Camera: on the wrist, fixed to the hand. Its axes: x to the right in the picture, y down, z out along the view.
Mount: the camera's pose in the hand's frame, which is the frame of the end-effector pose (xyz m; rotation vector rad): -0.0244 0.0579 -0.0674 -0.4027 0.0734 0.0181
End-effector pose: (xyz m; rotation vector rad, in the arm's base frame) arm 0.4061 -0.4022 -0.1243 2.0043 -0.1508 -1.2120
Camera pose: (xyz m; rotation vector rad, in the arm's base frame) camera 0.4625 -0.3938 -0.0519 1.6869 0.1050 -1.0587
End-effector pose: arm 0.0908 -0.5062 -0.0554 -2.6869 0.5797 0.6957
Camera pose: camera 0.0715 -0.5751 0.0027 2.9112 -0.4981 -0.7474
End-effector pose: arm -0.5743 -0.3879 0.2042 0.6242 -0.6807 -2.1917
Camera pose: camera -0.4888 -0.4213 0.1965 0.4809 -0.1938 -2.1905
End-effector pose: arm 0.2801 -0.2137 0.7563 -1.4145 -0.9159 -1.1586
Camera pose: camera 0.3179 -0.2883 0.7177 -1.6816 -0.6375 -1.4265
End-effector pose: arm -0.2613 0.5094 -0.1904 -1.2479 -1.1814 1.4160
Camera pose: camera -0.1932 0.4830 -0.2466 -1.5733 -1.4534 1.1665
